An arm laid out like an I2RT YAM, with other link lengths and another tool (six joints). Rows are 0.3 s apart.
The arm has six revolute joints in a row. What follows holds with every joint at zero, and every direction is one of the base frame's.
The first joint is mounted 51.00 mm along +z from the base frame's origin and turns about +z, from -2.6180 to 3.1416 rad.
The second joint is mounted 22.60 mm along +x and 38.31 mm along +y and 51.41 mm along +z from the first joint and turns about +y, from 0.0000 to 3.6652 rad.
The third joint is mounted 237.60 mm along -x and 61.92 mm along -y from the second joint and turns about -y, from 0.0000 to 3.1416 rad.
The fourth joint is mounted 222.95 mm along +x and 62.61 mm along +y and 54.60 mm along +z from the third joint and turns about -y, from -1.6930 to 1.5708 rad.
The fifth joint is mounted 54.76 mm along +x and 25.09 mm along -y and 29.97 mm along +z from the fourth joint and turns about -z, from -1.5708 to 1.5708 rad.
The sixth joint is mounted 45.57 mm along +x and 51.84 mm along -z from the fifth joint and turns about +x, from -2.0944 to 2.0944 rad.
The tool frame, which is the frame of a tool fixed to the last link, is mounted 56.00 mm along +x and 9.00 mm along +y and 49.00 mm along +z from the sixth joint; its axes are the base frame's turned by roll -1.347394, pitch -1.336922 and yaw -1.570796 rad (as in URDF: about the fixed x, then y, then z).
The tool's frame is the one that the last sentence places.
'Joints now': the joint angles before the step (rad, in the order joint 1, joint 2, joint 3, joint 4, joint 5, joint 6). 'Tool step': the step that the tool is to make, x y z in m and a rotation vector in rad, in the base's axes. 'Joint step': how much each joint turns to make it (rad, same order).
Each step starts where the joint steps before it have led.
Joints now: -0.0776 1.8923 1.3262 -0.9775 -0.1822 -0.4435
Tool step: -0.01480 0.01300 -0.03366 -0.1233 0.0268 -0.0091
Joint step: 0.0862 0.0000 -0.1323 0.1209 0.1263 0.0931
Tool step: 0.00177 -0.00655 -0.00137 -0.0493 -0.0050 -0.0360
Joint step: 0.0000 0.0000 -0.0005 0.0061 0.0500 0.0351
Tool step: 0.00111 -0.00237 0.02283 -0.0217 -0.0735 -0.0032
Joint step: 0.0000 -0.0767 -0.0004 -0.0030 0.0225 0.0019
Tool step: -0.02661 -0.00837 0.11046 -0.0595 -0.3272 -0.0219
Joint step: -0.0054 -0.3876 0.0004 -0.0611 0.0633 0.0003
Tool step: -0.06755 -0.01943 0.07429 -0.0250 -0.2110 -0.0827
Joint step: -0.0728 -0.3593 0.0001 -0.1476 0.0206 -0.0003
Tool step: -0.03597 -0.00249 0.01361 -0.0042 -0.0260 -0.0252
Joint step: -0.0240 -0.1328 -0.0001 -0.1064 0.0024 -0.0003
